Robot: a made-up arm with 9 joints. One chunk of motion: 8 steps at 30 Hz.
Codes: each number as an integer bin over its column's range. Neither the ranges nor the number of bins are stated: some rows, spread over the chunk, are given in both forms.
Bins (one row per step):
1: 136 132 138 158 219 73
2: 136 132 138 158 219 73
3: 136 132 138 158 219 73
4: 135 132 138 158 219 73
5: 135 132 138 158 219 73
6: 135 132 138 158 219 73
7: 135 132 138 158 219 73
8: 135 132 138 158 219 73
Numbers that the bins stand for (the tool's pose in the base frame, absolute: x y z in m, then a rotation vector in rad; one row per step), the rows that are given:
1: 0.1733 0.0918 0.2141 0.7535 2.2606 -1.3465
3: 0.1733 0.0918 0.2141 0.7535 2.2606 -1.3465
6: 0.1529 0.0918 0.2141 0.7535 2.2606 -1.3465
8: 0.1529 0.0918 0.2141 0.7535 2.2606 -1.3465
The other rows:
2: 0.1733 0.0918 0.2141 0.7535 2.2606 -1.3465
4: 0.1529 0.0918 0.2141 0.7535 2.2606 -1.3465
5: 0.1529 0.0918 0.2141 0.7535 2.2606 -1.3465
7: 0.1529 0.0918 0.2141 0.7535 2.2606 -1.3465

